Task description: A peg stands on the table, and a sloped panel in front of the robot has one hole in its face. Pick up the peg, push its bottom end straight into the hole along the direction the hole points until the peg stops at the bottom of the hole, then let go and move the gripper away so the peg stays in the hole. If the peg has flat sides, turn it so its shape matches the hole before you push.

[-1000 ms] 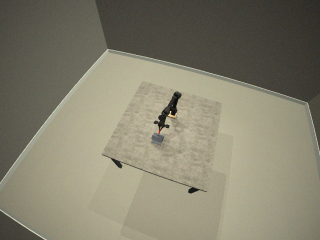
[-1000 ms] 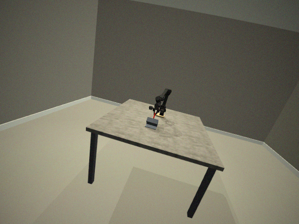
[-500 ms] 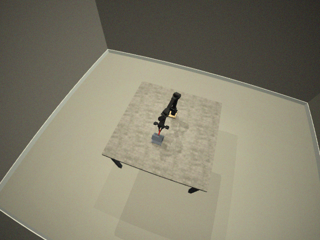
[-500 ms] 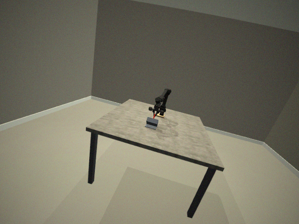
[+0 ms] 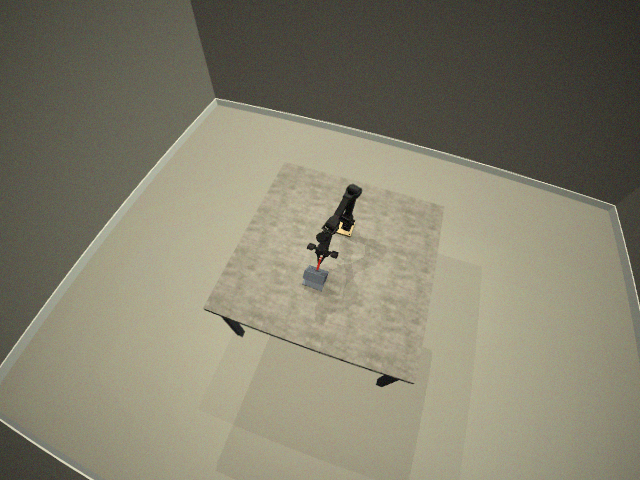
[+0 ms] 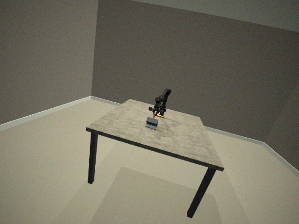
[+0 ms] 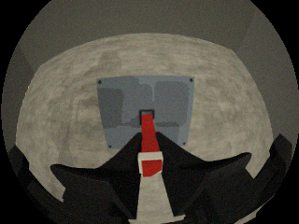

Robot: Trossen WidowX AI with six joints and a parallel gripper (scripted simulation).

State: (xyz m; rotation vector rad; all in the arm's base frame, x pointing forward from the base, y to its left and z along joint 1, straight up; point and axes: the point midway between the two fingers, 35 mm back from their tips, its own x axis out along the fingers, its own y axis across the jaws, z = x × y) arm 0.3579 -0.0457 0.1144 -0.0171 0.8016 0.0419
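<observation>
The grey sloped panel is 6 cm below my gripper tip and 5 cm ahead of it. Also, from my gripper tip: red peg (1 cm behind, 1 cm above).
</observation>
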